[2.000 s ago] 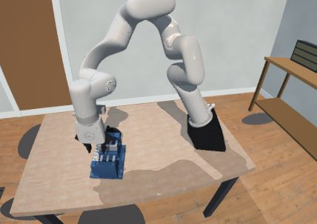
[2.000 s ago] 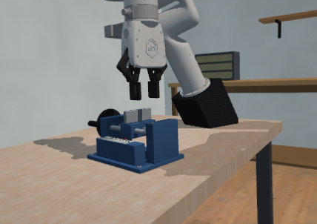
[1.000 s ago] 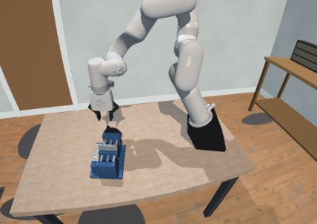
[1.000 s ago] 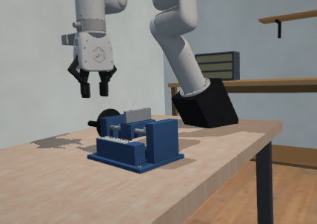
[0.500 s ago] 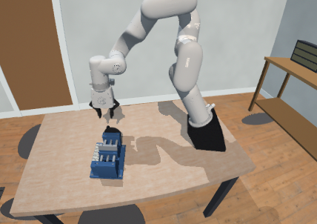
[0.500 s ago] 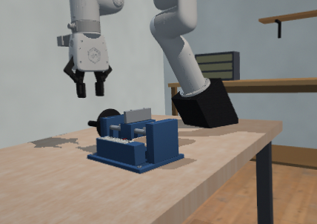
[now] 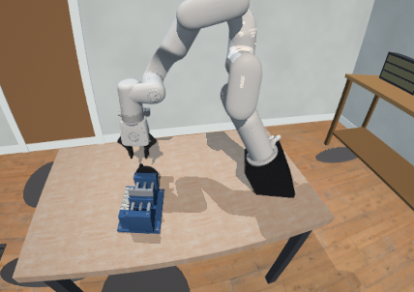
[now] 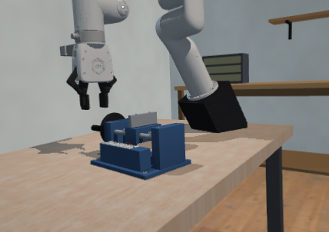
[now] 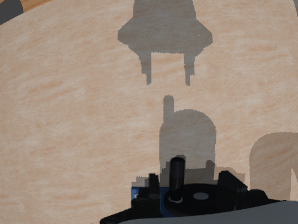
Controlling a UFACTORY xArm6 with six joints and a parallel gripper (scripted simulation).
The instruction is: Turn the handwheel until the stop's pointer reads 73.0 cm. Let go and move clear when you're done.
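Right now my hand is 70 mm above the black handwheel, 20 mm to the right of it and 10 mm short of it. Also, from my hand: grey stop block: 150 mm to the left, 60 mm below, 60 mm ahead.
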